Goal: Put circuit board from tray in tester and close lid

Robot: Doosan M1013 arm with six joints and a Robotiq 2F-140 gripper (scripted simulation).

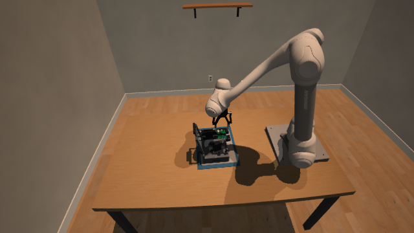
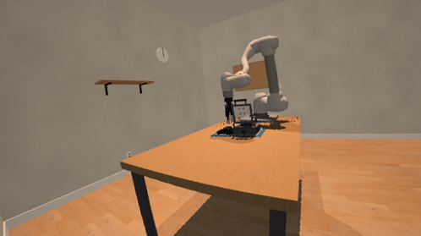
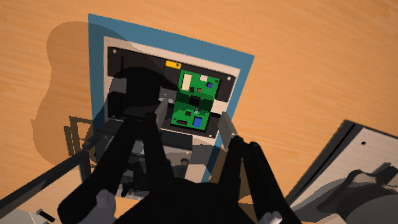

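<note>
The green circuit board lies 7 cm below my hand. Round my hand: dark block (23 cm to the left); then tester lid (19 cm ahead, 17 cm to the left, 9 cm above).
</note>
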